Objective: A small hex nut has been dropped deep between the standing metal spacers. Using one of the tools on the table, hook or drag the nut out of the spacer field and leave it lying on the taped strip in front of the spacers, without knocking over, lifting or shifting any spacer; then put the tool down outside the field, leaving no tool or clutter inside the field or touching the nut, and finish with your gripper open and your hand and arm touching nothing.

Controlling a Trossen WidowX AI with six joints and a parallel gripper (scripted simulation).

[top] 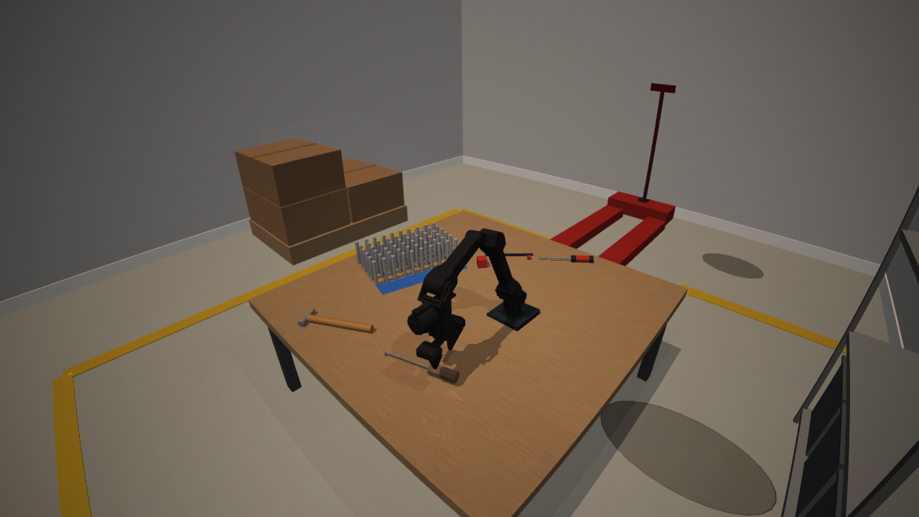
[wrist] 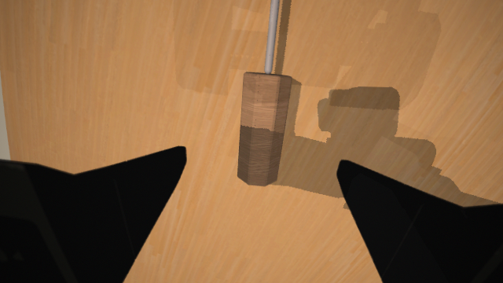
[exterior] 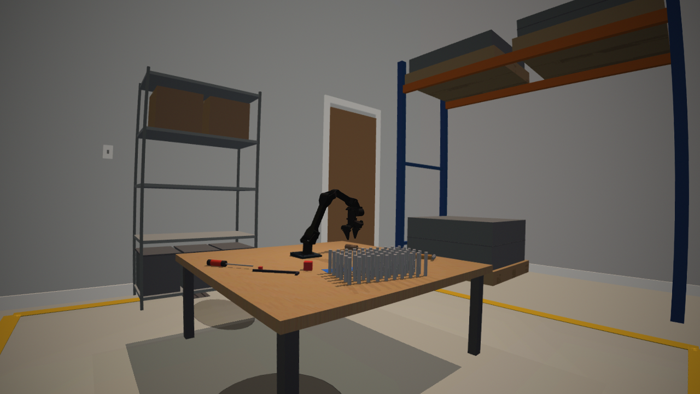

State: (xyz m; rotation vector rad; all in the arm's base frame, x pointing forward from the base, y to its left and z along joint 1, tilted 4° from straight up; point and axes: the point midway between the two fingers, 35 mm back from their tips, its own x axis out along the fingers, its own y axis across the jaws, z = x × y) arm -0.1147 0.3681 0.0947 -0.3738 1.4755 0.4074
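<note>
Right now the hook tool is 9 cm ahead of my gripper tip, 5 cm to the left of it and 6 cm below it. Also, from my gripper tip: red cube 47 cm ahead, 51 cm to the right, 5 cm below; blue taped strip 55 cm ahead, 25 cm to the right, 7 cm below; hex nut 72 cm ahead, 30 cm to the right, 7 cm below.
</note>
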